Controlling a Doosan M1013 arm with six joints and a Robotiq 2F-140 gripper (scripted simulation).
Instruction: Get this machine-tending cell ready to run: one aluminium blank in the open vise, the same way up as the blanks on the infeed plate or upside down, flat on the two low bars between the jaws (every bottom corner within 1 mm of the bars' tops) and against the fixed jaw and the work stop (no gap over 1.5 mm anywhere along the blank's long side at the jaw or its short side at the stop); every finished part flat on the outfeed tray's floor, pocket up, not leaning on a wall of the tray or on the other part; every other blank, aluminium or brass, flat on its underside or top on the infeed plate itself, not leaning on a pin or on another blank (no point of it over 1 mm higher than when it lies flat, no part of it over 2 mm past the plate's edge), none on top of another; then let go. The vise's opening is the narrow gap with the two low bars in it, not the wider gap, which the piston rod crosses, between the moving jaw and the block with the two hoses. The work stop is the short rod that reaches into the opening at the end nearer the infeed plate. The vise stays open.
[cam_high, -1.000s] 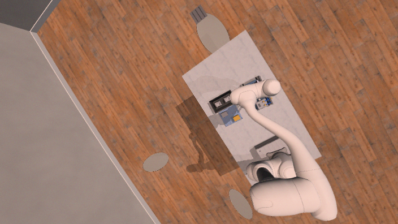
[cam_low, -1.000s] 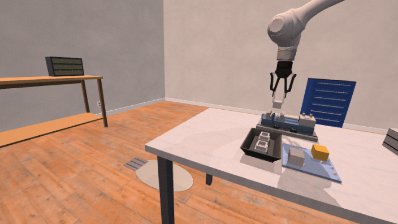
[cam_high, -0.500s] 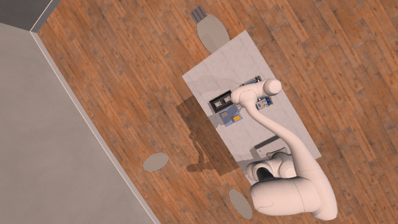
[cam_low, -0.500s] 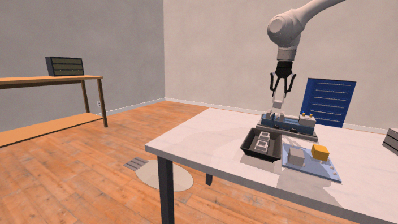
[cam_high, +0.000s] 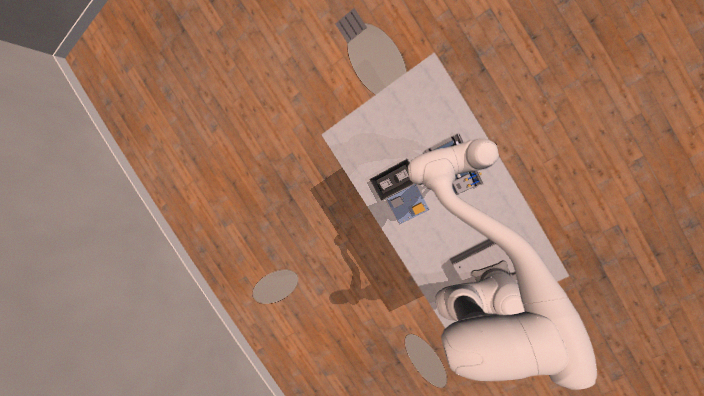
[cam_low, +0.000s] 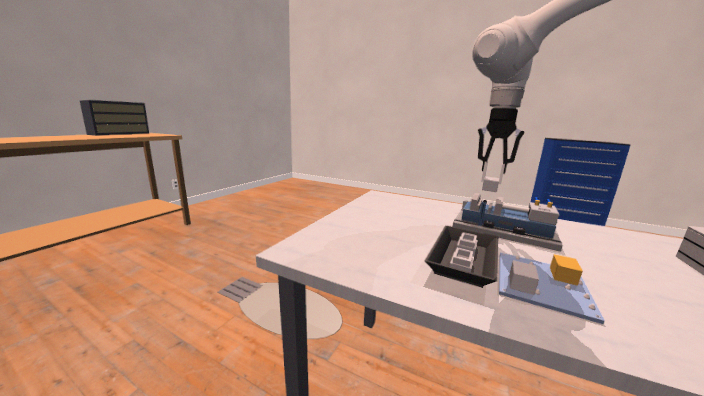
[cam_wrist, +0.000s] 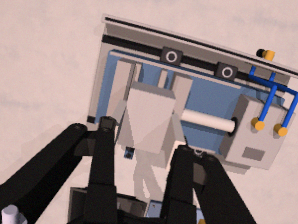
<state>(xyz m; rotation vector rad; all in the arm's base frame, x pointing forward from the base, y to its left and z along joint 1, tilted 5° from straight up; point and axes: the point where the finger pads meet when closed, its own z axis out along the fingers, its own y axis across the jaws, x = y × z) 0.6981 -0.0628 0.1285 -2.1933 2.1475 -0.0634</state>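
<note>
Right now my hand is 10 cm above the fixed jaw, 4 cm short of it and 1 cm to the right of it. Also, from my hand: moving jaw: 10 cm below, 4 cm behind, 1 cm to the left; dark work stop rod: 9 cm below, 5 cm to the left, 1 cm ahead; piston rod: 10 cm below, 8 cm behind, 1 cm to the left.
</note>
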